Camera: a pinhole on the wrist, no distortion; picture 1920 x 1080 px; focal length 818.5 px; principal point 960.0 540.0 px. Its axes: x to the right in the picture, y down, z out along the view. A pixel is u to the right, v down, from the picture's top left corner.
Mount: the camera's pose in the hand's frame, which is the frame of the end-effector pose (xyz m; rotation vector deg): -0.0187 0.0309 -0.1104 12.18 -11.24 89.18
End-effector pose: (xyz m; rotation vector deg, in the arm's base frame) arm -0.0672 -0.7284 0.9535 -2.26 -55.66 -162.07
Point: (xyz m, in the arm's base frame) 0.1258 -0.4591 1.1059
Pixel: 929 944
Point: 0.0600 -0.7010 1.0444
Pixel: 1280 1016
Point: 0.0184 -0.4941 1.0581
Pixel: 853 752
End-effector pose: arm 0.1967 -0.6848 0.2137 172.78 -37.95 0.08
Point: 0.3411 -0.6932 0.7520
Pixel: behind the camera
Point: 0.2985 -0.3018 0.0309
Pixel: 200 657
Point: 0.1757 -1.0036 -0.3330
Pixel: 1520 376
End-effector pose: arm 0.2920 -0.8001 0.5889 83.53 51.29 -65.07
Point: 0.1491 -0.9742 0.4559
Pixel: 762 277
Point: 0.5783 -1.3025 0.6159
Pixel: 1827 388
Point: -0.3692 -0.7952 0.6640
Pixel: outside the picture
